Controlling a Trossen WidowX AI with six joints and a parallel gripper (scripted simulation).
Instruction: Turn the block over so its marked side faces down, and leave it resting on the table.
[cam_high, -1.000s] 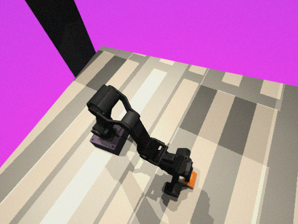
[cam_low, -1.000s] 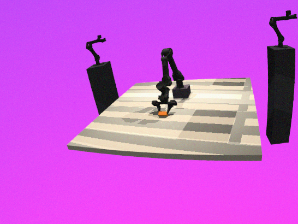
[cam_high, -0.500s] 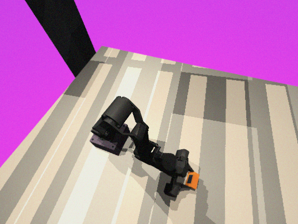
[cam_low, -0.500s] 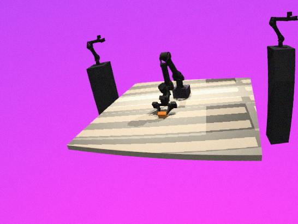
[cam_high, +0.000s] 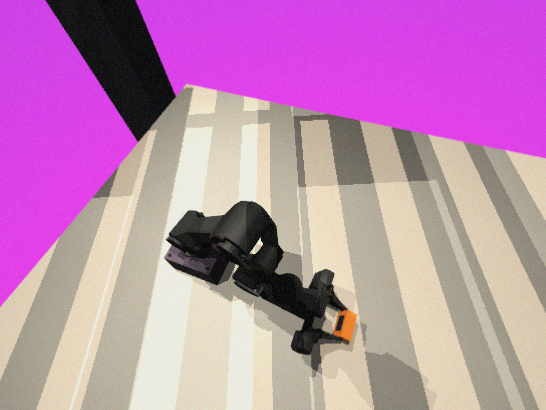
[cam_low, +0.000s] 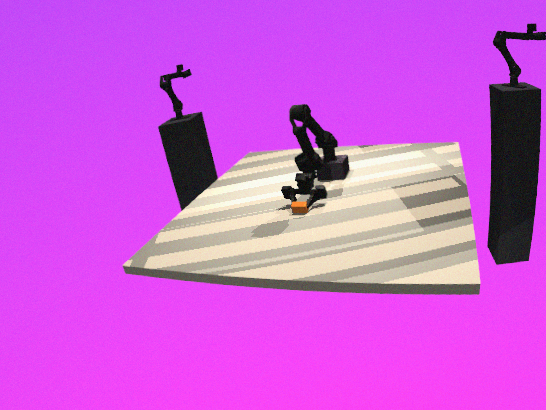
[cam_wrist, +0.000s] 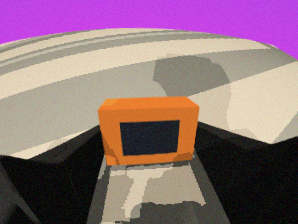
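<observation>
My gripper tip is now 10 mm past the block.
</observation>
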